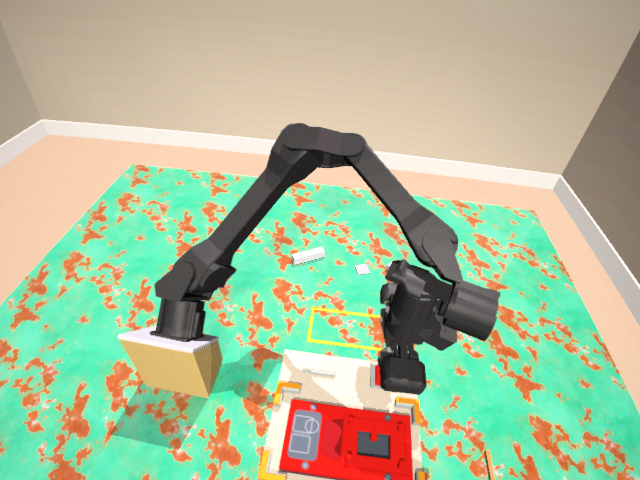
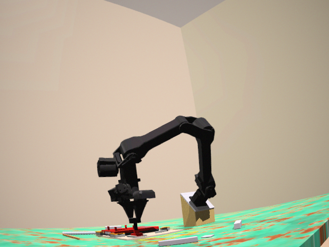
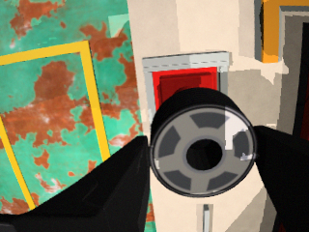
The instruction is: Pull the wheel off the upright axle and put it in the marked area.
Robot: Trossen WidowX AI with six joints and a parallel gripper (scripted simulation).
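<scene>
Right now my gripper tip is 3 cm above the black upright axle. Also, from my gripper tip: grey bar 3 cm ahead, 26 cm to the left, 6 cm below; then wheel right at my gripper tip.
</scene>
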